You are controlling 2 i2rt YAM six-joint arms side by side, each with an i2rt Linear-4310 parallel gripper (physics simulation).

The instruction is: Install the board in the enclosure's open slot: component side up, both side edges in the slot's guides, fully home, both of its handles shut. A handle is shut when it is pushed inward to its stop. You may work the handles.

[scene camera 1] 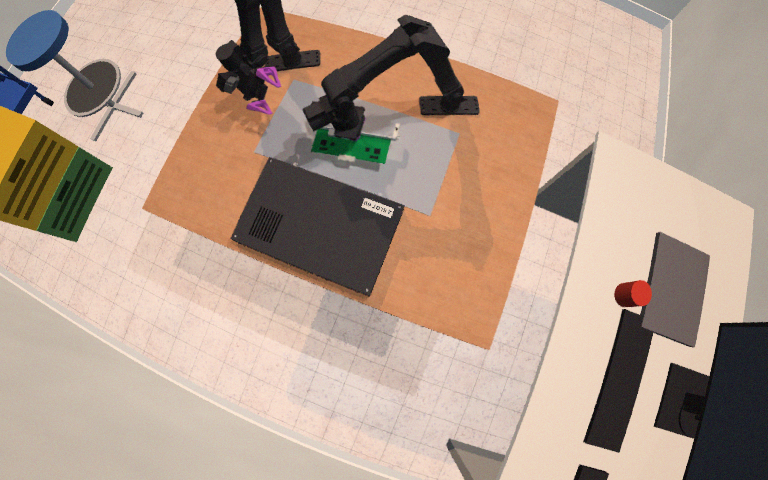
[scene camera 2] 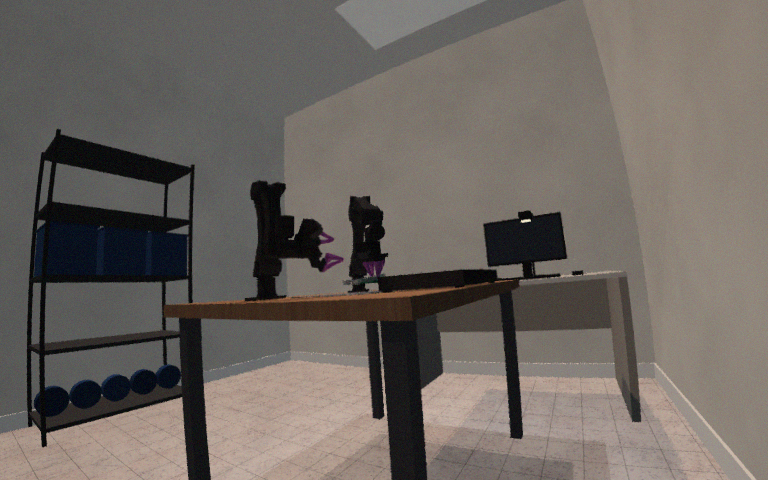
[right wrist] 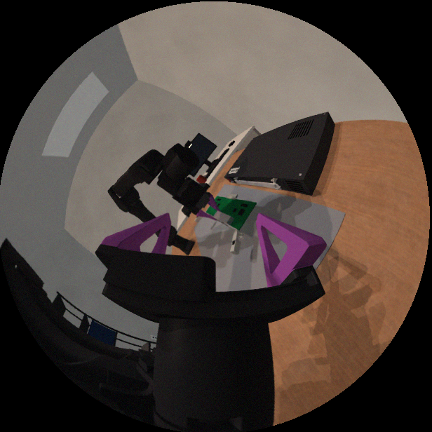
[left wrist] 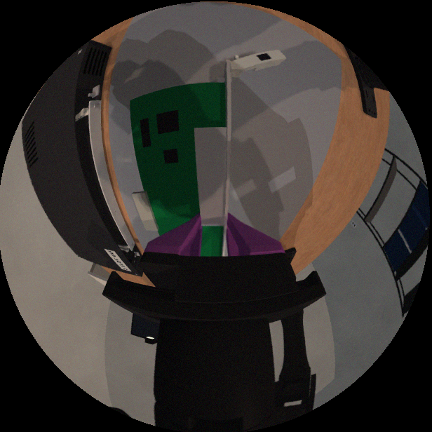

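Pixels of known places: left gripper, fingertip midpoint: (scene camera 1: 355,136) (scene camera 2: 375,279); right gripper, fingertip midpoint: (scene camera 1: 275,100) (scene camera 2: 338,249); left arm's base, link origin: (scene camera 1: 449,106) (scene camera 2: 359,291); right arm's base, link origin: (scene camera 1: 292,61) (scene camera 2: 266,299).
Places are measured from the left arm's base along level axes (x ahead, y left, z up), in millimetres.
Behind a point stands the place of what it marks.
The green board (scene camera 1: 373,150) {x 182, y -261, z 51 mm} (left wrist: 172,190) (right wrist: 241,212) is held chip side up above the grey mat (scene camera 1: 421,186) {x 286, y -120, z 2 mm}. My left gripper (scene camera 2: 372,268) {x 131, y -313, z 48 mm} (left wrist: 213,217) is shut on the board beside its pale front plate. One pale handle (scene camera 1: 396,130) {x 128, y -189, z 71 mm} (left wrist: 272,57) (right wrist: 234,241) sticks outward from an end of the plate; the other handle is hidden by the left gripper. The dark enclosure (scene camera 1: 317,226) {x 408, y -431, z 49 mm} (left wrist: 55,150) (right wrist: 280,150) lies apart from the board. Its front shows a pale strip in the left wrist view; the open slot cannot be made out. My right gripper (scene camera 1: 275,99) {x 46, y -542, z 152 mm} (scene camera 2: 338,249) {x 46, y -542, z 152 mm} is open and empty, off to the board's side.
The enclosure stands on the wooden table (scene camera 1: 453,305) {x 649, y -54, z 0 mm} (right wrist: 375,175), beside the mat. A white desk (scene camera 1: 572,339) with a red cup (scene camera 1: 633,293) and a monitor (scene camera 2: 525,240) stands farther off. A stool (scene camera 1: 37,39) and a shelf rack (scene camera 2: 118,159) stand away from the table.
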